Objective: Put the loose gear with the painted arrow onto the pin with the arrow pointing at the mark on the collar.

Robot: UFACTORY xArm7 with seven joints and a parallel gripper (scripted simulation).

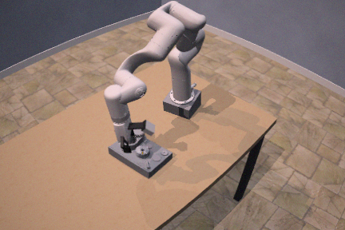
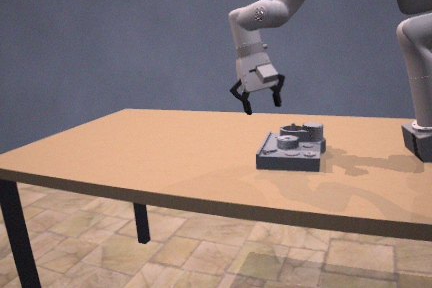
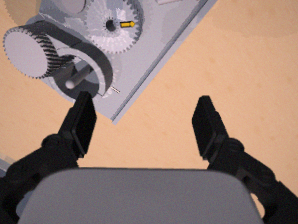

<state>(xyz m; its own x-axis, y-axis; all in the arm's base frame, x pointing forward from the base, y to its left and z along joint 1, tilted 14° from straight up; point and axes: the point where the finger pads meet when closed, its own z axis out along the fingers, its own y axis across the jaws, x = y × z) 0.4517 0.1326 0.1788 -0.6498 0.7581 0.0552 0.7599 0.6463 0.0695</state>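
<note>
My hand is 10 cm above the grey gear and 7 cm past it. The rest, counted from my hand: flat disc (11 cm below, 10 cm behind, 6 cm to the left); then grey pin (11 cm below, 8 cm to the left, 3 cm behind).
</note>
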